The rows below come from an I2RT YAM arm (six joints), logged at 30 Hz.
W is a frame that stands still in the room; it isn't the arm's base.
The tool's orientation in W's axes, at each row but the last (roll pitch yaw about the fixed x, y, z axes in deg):
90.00 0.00 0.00
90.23 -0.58 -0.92
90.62 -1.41 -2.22
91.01 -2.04 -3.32
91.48 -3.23 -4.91
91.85 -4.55 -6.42
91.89 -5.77 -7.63
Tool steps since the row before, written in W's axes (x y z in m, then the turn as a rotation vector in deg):
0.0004 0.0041 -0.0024 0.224 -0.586 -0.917
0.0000 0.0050 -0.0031 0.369 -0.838 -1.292
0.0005 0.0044 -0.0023 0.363 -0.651 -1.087
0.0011 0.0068 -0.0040 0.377 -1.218 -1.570
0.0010 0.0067 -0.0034 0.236 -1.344 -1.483
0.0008 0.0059 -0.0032 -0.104 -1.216 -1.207
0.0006 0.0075 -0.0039 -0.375 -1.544 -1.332
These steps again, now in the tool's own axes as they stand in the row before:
0.0004 -0.0024 -0.0041 0.224 -0.917 0.586
-0.0001 -0.0031 -0.0050 0.369 -1.292 0.837
0.0003 -0.0024 -0.0044 0.361 -1.089 0.648
0.0006 -0.0041 -0.0068 0.391 -1.564 1.222
0.0002 -0.0036 -0.0067 0.266 -1.466 1.357
-0.0001 -0.0034 -0.0058 -0.063 -1.166 1.258
-0.0008 -0.0041 -0.0074 -0.300 -1.256 1.622

